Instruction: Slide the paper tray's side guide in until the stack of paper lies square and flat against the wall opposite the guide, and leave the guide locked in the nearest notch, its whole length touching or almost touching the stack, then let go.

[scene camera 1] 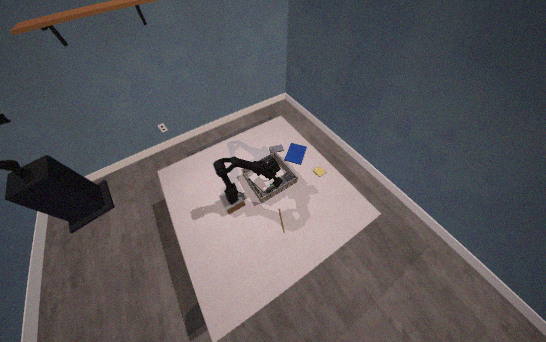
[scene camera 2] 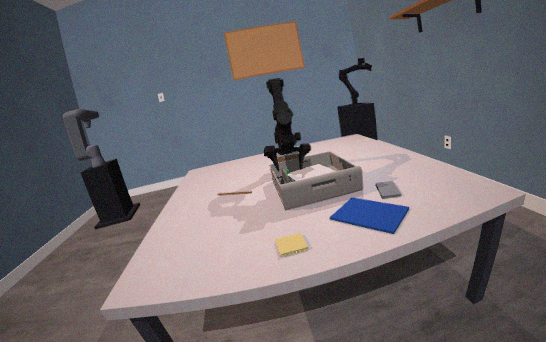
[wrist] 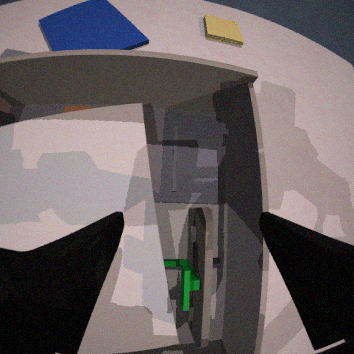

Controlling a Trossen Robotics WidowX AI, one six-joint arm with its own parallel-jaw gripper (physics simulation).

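Places are measured from the arm's base along level axes (x left, y back, z up), in metres.
Where they show: gripper, fingertip midpoint: [scene camera 2: 289, 170] [wrist: 192, 219]; arm's base, link origin: [scene camera 1: 232, 199] [scene camera 2: 284, 152].
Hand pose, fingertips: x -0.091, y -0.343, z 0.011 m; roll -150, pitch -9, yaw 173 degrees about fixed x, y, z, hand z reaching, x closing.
Note:
Things, the pixels of their top centre, and the offset from my fingertips.
- grey paper tray, top centre: [wrist: 47, 243] [scene camera 2: 309, 164] [scene camera 1: 268, 172] dx +0.091, dy +0.008, dz +0.002 m
- white paper stack, top centre: [wrist: 64, 233] [scene camera 2: 315, 175] [scene camera 1: 267, 174] dx +0.108, dy +0.007, dz -0.053 m
- side guide, top centre: [wrist: 195, 290] [scene camera 2: 286, 170] dx +0.000, dy +0.052, dz -0.013 m
- blue folder, top centre: [wrist: 85, 25] [scene camera 2: 370, 212] [scene camera 1: 295, 153] dx +0.133, dy -0.339, dz -0.086 m
- yellow pad, top centre: [wrist: 223, 26] [scene camera 2: 290, 242] [scene camera 1: 319, 171] dx -0.135, dy -0.347, dz -0.083 m
- small grey box, top centre: [scene camera 2: 387, 188] [scene camera 1: 276, 148] dx +0.287, dy -0.243, dz -0.084 m
- pencil, top centre: [scene camera 2: 234, 192] [scene camera 1: 281, 219] dx -0.229, dy +0.165, dz -0.087 m
The grey paper tray [scene camera 1: 287, 190] [scene camera 2: 345, 182] [wrist: 125, 77] stands on the table. The white paper stack [scene camera 2: 320, 171] [wrist: 75, 165] lies inside; in the wrist view its far edge slants to the tray's far wall. The side guide [wrist: 202, 285], a narrow upright grey plate with a green latch [wrist: 186, 290], stands right of the stack, with a narrow gap visible between them. The notch is too unclear to tell. My gripper [scene camera 2: 290, 169] [wrist: 192, 219] is wide open and empty over the guide, one finger above the stack, the other beyond the tray's right wall. The wall opposite the guide is hidden in the wrist view.
A blue folder [scene camera 1: 296, 153] [scene camera 2: 370, 215] [wrist: 92, 25], a yellow pad [scene camera 1: 319, 171] [scene camera 2: 292, 244] [wrist: 223, 30] and a small grey box [scene camera 1: 276, 148] [scene camera 2: 388, 189] lie outside the tray. A pencil [scene camera 1: 281, 220] [scene camera 2: 235, 193] lies off the tray's guide side.

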